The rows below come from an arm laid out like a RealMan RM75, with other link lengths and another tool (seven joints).
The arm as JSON. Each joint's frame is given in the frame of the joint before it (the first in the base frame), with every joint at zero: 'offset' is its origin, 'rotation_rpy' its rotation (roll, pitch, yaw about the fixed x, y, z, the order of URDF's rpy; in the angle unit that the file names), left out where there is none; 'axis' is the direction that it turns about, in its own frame. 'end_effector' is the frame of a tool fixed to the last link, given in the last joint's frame.
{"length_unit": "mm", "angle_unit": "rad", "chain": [
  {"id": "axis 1", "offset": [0.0, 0.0, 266.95], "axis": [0.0, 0.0, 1.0]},
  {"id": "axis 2", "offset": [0.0, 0.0, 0.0], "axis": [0.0, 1.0, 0.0]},
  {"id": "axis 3", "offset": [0.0, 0.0, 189.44], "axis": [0.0, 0.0, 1.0]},
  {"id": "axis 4", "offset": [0.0, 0.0, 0.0], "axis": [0.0, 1.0, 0.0]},
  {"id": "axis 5", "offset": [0.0, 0.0, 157.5], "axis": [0.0, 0.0, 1.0]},
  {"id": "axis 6", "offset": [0.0, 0.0, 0.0], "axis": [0.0, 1.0, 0.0]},
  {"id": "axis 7", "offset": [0.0, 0.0, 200.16], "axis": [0.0, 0.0, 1.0]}
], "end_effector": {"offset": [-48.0, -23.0, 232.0], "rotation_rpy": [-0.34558, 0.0, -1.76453]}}
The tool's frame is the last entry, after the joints.
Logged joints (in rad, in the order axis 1, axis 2, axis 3, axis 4, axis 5, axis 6, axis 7), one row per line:
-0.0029 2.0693 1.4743 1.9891 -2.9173 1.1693 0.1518
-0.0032 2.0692 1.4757 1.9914 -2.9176 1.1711 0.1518
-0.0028 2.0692 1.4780 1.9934 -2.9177 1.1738 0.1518
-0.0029 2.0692 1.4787 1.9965 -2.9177 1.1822 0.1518
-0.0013 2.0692 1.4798 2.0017 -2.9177 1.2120 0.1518
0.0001 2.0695 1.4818 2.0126 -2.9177 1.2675 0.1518
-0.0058 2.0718 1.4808 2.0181 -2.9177 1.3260 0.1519
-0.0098 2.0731 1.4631 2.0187 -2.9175 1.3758 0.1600
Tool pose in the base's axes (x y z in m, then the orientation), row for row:
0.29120 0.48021 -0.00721 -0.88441 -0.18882 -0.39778 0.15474
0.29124 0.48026 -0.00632 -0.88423 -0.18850 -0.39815 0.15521
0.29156 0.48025 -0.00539 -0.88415 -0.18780 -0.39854 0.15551
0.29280 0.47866 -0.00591 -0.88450 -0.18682 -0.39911 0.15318
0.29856 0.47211 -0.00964 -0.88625 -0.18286 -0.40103 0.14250
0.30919 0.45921 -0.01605 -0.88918 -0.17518 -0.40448 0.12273
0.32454 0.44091 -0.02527 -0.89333 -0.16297 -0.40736 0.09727
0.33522 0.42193 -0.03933 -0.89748 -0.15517 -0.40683 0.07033
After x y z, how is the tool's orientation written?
As a quaternion, x y z w.
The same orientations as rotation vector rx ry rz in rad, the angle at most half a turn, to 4 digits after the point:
-2.5342 -0.5410 -1.1398
-2.5330 -0.5400 -1.1405
-2.5323 -0.5379 -1.1415
-2.5366 -0.5358 -1.1446
-2.5569 -0.5276 -1.1570
-2.5942 -0.5111 -1.1801
-2.6450 -0.4825 -1.2061
-2.6999 -0.4668 -1.2238

